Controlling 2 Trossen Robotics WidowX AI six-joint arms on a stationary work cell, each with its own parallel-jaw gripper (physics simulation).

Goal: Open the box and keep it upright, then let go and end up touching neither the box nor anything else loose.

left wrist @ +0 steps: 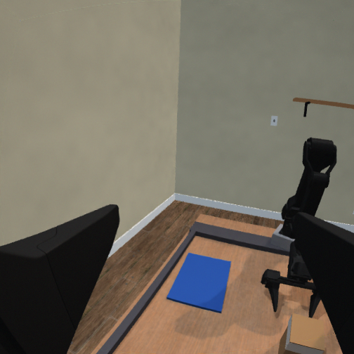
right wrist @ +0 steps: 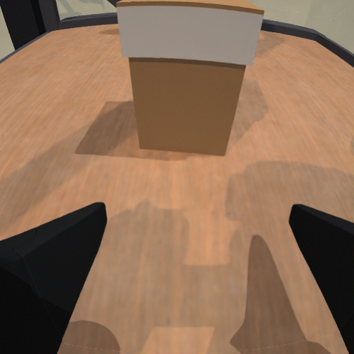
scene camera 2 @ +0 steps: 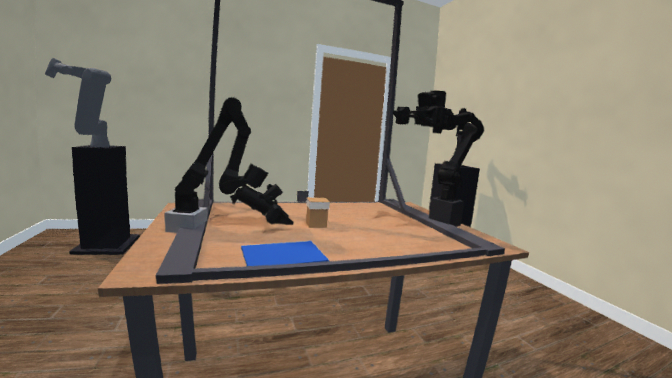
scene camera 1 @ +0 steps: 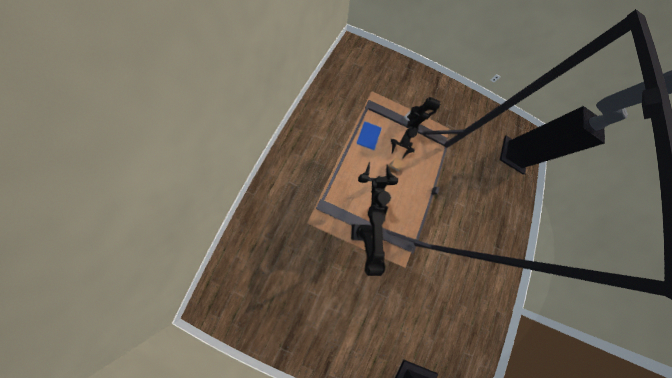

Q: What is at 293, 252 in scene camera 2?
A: A flat blue mat.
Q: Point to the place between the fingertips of my left gripper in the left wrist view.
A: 208, 218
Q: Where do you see a dark frame rail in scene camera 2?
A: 462, 236
